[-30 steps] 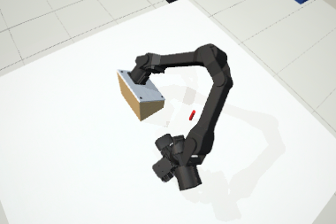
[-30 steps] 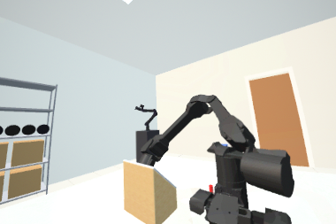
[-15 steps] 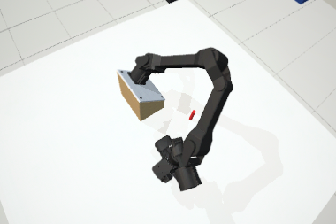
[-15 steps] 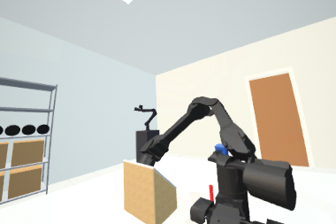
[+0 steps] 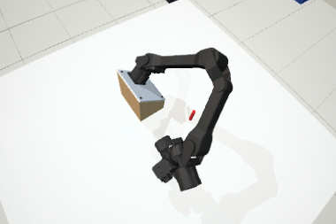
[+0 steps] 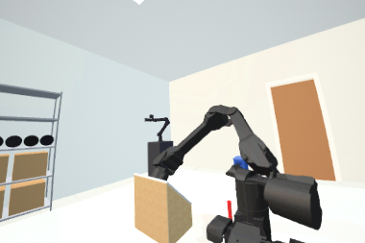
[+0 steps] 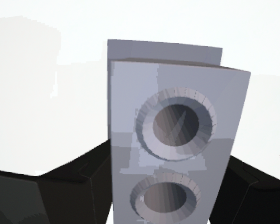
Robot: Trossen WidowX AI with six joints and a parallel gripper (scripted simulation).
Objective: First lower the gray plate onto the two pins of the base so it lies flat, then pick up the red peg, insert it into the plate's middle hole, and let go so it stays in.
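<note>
Now: the flat gray base 20 mm below my gripper tip. From my gripper tip the other things lie so: red peg 190 mm to the left, 120 mm behind, 20 mm above; then gray plate 30 mm above.
</note>
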